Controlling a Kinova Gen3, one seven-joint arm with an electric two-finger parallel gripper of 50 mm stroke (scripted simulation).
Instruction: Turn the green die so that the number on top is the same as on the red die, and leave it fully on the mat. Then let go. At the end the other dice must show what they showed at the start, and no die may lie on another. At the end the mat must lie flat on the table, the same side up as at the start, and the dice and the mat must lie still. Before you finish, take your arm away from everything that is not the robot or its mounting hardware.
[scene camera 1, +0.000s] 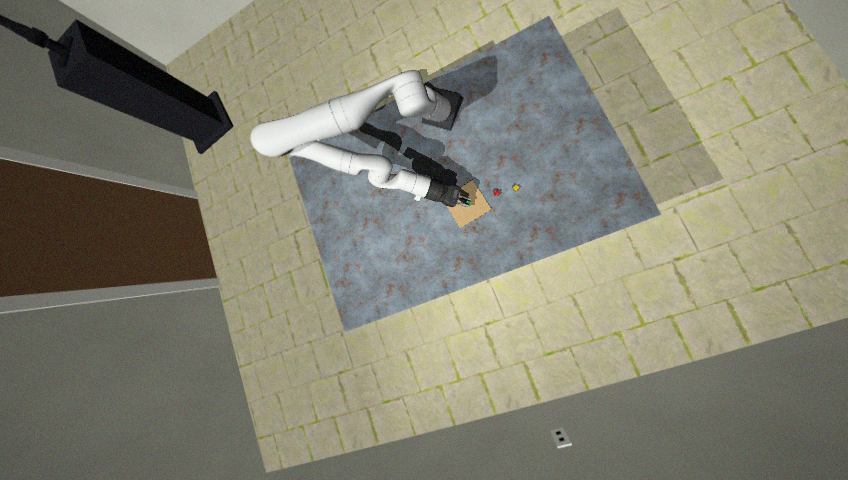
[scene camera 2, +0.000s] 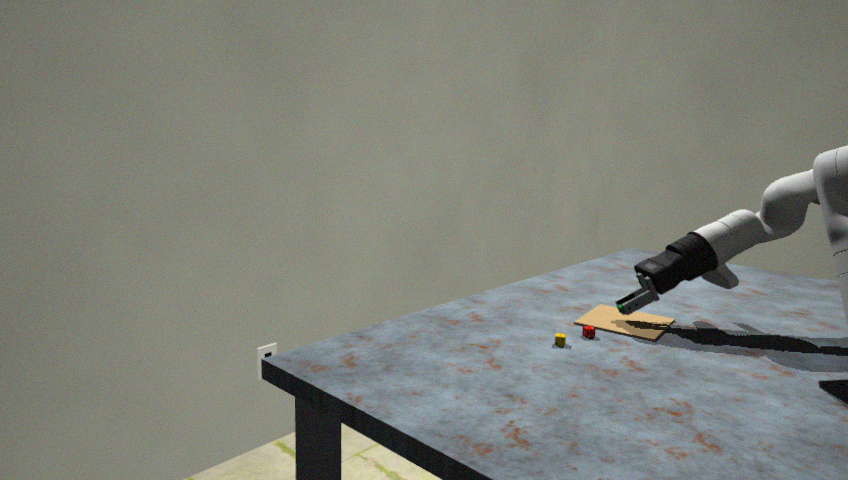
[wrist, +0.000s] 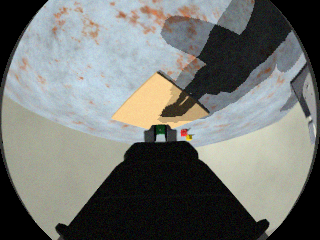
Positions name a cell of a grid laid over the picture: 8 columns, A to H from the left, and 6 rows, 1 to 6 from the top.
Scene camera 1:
gripper: E3
tan mat: E3
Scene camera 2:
gripper: F4
tan mat: G5
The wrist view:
gripper: E4
tan mat: D3
